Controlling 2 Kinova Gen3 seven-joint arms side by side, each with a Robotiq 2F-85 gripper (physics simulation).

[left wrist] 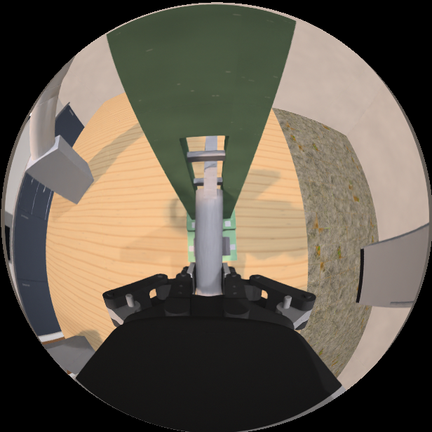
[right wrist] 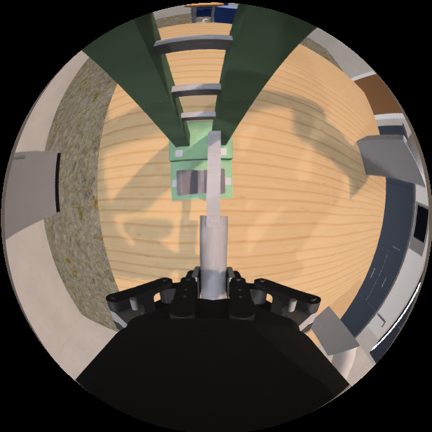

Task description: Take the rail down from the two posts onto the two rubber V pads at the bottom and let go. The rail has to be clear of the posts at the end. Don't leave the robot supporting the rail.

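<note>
The rail [left wrist: 209, 235] [right wrist: 214, 250] is a grey round bar with a flat pale end piece. My left gripper [left wrist: 208, 270] is shut on the rail near one end, and my right gripper [right wrist: 213, 274] is shut on it near the other. In the left wrist view the flat end reaches into the opening of a green post [left wrist: 200, 75]. In the right wrist view the flat end overlaps the lower opening of the other green post [right wrist: 135, 85]; contact with a rung cannot be told. Dark V pads [left wrist: 226, 246] [right wrist: 187, 182] lie below the rail, partly hidden by it.
Grey rungs [left wrist: 206, 156] [right wrist: 196, 90] cross the post openings. Green bases [left wrist: 191, 255] [right wrist: 178, 195] stand at the posts' feet on the wooden table top [left wrist: 100, 220] [right wrist: 280, 200]. Grey box-like blocks [left wrist: 62, 172] [right wrist: 390, 157] show at the sides.
</note>
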